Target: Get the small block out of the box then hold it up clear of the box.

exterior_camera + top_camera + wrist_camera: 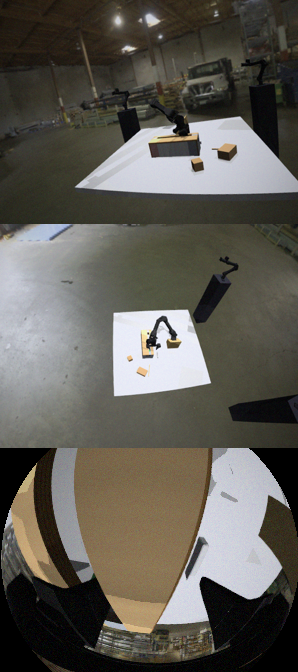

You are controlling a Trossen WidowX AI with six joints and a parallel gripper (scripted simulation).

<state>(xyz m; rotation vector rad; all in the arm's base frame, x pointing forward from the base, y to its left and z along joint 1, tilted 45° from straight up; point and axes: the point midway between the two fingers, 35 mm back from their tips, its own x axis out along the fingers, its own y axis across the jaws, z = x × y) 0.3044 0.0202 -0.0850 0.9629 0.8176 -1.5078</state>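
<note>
My gripper tip is 60 mm short of the green block and 10 mm to the right of it. Also, from my gripper tip: tan box (20 mm ahead, 110 mm to the right, 30 mm below); then flat tan block (190 mm ahead, 250 mm to the left, 60 mm below); then thin stick (90 mm ahead, 240 mm to the left, 80 mm below).
</note>
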